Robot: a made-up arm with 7 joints.
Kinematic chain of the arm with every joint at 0, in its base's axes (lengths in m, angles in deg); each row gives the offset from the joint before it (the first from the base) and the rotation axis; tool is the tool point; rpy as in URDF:
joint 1: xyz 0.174 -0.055 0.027 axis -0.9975 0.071 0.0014
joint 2: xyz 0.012 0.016 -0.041 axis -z
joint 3: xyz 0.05 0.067 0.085 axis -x
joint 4: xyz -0.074 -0.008 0 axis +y
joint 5: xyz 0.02 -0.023 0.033 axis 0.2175 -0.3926 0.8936
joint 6: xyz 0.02 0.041 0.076 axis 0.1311 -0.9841 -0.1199
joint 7: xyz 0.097 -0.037 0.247 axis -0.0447 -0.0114 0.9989
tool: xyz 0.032 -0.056 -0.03 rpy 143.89 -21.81 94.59
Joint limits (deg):
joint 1: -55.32..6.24
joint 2: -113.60..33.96
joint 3: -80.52..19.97
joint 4: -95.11..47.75
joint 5: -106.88..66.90
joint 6: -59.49..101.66
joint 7: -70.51..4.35
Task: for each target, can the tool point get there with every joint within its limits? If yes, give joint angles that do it. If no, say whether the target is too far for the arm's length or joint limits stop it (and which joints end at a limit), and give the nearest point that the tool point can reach.
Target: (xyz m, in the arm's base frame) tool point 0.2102 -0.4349 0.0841
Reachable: yes | joints -35.90 -99.61 -0.19 -83.48 12.77 -23.29 -40.61
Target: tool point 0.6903 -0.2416 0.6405
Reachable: no: too far | nearest point 0.4158 -0.1538 0.3611 | short by 0.401 m
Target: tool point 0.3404 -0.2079 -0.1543
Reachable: yes | joints -42.16 -101.04 -11.06 -82.09 30.37 50.37 -64.61
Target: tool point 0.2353 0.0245 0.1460
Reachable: no: joint limits stop it (at a limit: joint 1, joint 2, joint 3, joint 4, joint 6, joint 7) | nearest point 0.2670 0.0397 0.1821 | short by 0.050 m
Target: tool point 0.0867 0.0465 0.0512
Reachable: no: joint limits stop it (at a limit: joint 1, joint 2, joint 3, joint 6, joint 7) | nearest point 0.0504 0.0814 0.0284 | short by 0.055 m
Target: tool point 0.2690 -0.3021 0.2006
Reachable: yes | joints -16.63 -73.70 -43.64 -22.08 -40.14 53.18 -42.81
